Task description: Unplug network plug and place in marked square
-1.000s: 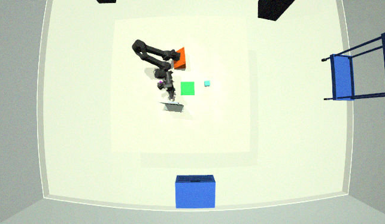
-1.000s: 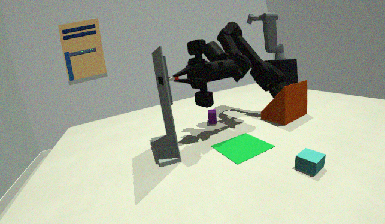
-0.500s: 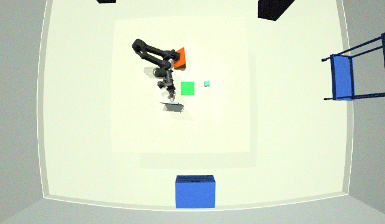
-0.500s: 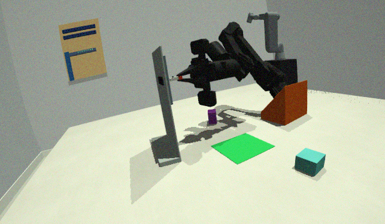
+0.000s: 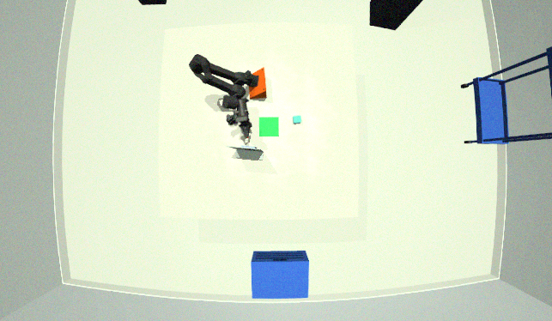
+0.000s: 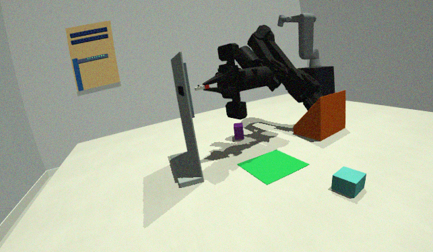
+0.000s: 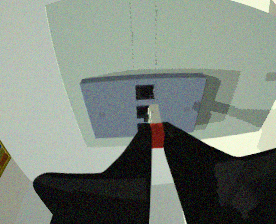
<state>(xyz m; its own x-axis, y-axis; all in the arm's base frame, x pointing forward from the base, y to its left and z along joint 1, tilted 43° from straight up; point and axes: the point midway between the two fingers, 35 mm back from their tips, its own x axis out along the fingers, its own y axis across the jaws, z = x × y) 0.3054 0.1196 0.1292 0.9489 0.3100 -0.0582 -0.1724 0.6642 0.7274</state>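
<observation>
My gripper tip is now 11 cm past the green marked square, 10 cm to the right of it and 19 cm above it. The rest, counted from my gripper tip: network plug (1 cm ahead); grey upright panel (6 cm ahead, 1 cm to the left, 7 cm below).
</observation>
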